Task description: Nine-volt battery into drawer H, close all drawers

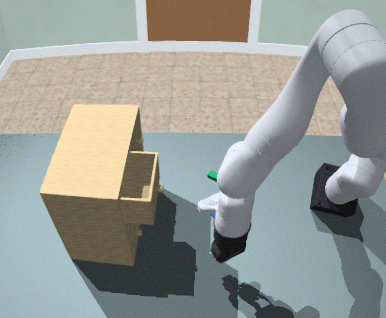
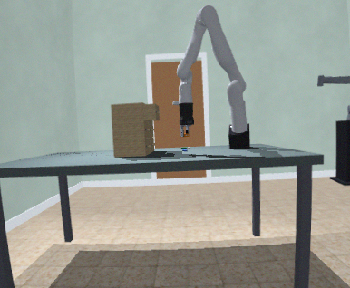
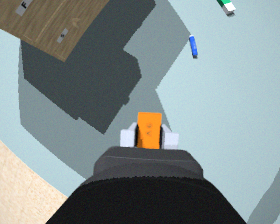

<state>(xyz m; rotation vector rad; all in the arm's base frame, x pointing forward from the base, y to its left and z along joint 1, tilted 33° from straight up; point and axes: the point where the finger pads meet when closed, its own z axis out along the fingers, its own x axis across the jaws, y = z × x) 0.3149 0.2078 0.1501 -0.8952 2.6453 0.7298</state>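
Now: hand 40 mm short of the blue cylinder, 180 mm to the left of it and 110 mm above it. Round my hand: drawer: 260 mm ahead, 50 mm to the right, 110 mm above; nine-volt battery: 10 mm behind, 10 mm to the left, 10 mm below.
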